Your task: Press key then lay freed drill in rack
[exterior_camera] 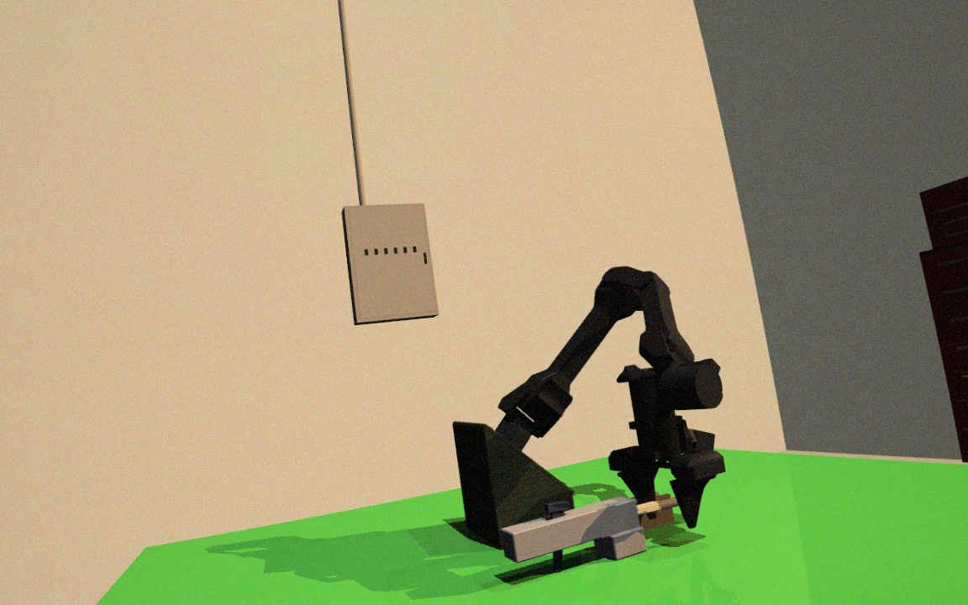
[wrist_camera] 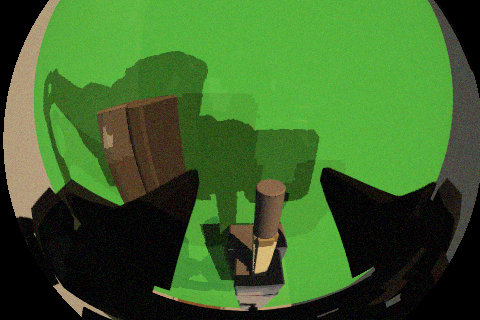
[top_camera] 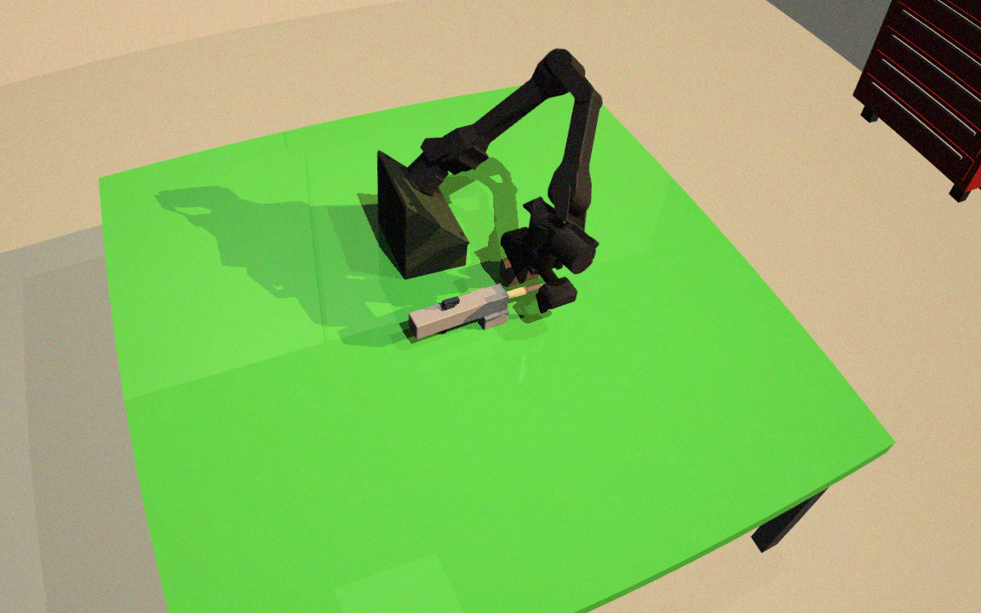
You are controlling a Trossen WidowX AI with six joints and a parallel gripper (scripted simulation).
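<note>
The drill lies 50 mm to the right of my gripper tip and 30 mm above it. From my gripper tip the other things lie so: grey block: 150 mm to the right, 20 mm above, 10 mm behind; dark key: 180 mm to the right, 30 mm above, 10 mm behind; brown rack: 70 mm behind, 20 mm to the left.
</note>
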